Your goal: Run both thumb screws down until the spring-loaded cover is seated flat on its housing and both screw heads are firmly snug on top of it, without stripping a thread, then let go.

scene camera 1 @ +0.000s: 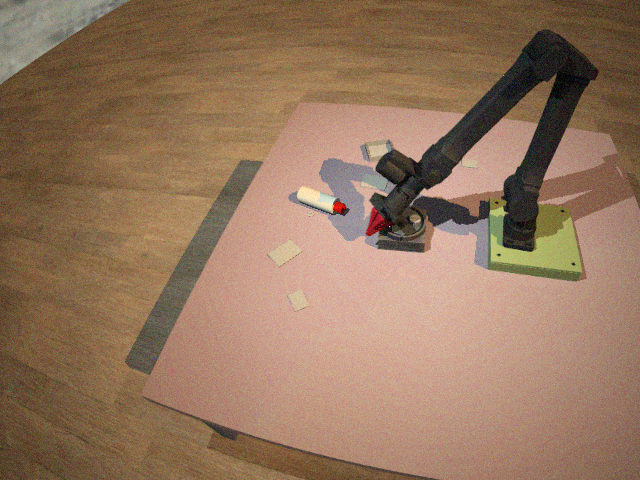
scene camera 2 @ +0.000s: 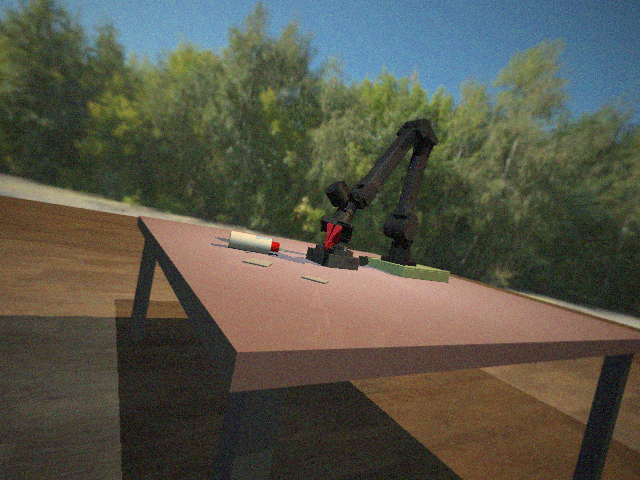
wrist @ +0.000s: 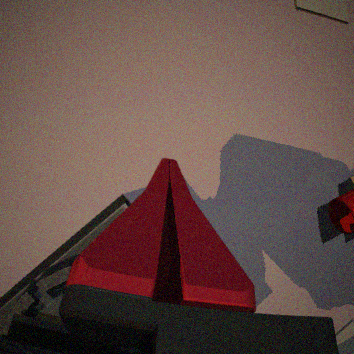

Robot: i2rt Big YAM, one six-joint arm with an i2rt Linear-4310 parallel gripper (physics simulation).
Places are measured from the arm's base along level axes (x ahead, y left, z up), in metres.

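Pixels of known places: gripper, fingertip midpoint: (scene camera 1: 367, 235) (scene camera 2: 324, 248) (wrist: 166, 167); arm's base, link origin: (scene camera 1: 518, 233) (scene camera 2: 397, 263).
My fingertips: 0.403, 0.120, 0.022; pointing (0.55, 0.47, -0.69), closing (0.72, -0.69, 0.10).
Observation:
Ahead of a thing's pixels: the offset from my fingertips to its top centre, as dx, dy, dz. "*": to the spot under its first point.
The dark square housing {-0.081, -0.076, -0.001} (scene camera 1: 402, 245) (scene camera 2: 342, 260) (wrist: 65, 250) stands on the pink table under the arm's wrist, with a round rim on top. One pale round screw head {* -0.114, -0.076, +0.009} (scene camera 1: 415, 219) shows inside the rim in scene camera 1. The other screw head cannot be made out, and the cover's seating cannot be told. My gripper (scene camera 1: 368, 234) (scene camera 2: 326, 249) (wrist: 166, 167) is shut and empty, its red fingertips together. It is low at the housing's edge on the side of the bottle, tips pointing past the housing. In the wrist view, the gripper hides most of the housing.
A cream bottle {+0.174, -0.126, -0.007} (scene camera 1: 314, 199) (scene camera 2: 250, 242) with a red cap {+0.114, -0.111, -0.017} (scene camera 1: 339, 207) (scene camera 2: 275, 246) (wrist: 345, 215) lies near the housing. Flat tan pieces {+0.219, +0.068, -0.054} (scene camera 1: 284, 253) {+0.125, +0.204, -0.054} (scene camera 1: 297, 300) lie nearby. A small box {+0.068, -0.427, -0.037} (scene camera 1: 378, 149) stands behind. The arm's green base (scene camera 1: 547, 260) (scene camera 2: 434, 274) is to the right.

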